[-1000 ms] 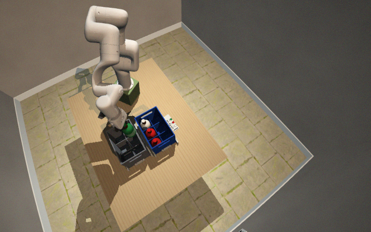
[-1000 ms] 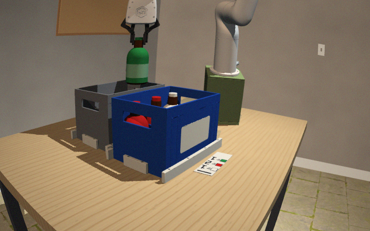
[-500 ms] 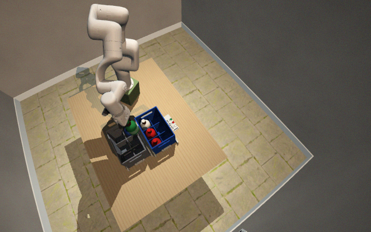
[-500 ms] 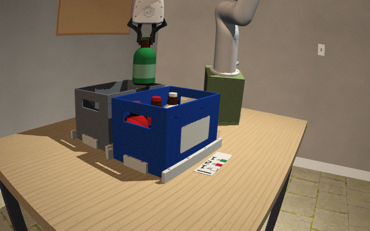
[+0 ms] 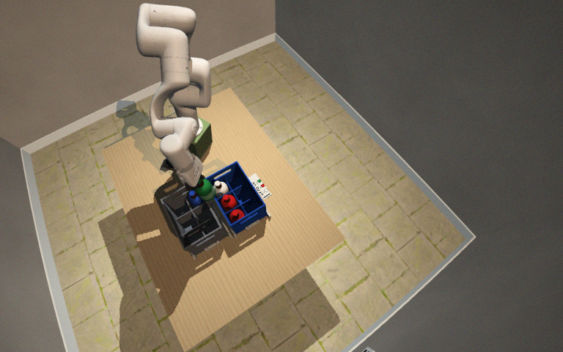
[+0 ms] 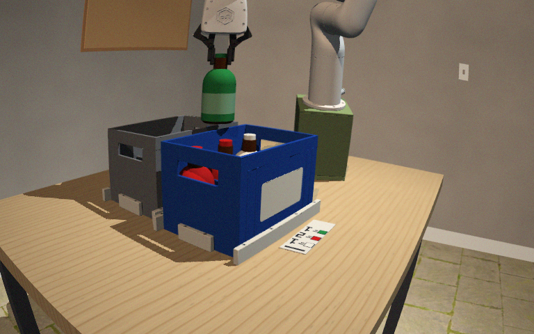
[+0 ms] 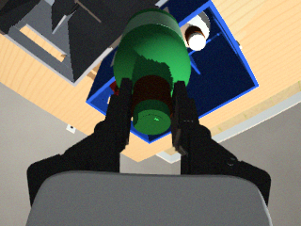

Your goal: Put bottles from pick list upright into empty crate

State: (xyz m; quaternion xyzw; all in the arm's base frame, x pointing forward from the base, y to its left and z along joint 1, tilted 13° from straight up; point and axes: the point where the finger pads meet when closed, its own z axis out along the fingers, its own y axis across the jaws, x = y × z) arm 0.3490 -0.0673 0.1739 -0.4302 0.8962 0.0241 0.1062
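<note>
Right now my hand is 70 mm above the green-label bottle. The rest, counted from my hand: red bottle: 250 mm below, 70 mm to the left, 40 mm ahead; white-label bottle: 250 mm below, 60 mm to the left, 40 mm behind; blue-label bottle: 250 mm below, 70 mm to the right, 50 mm behind.
</note>
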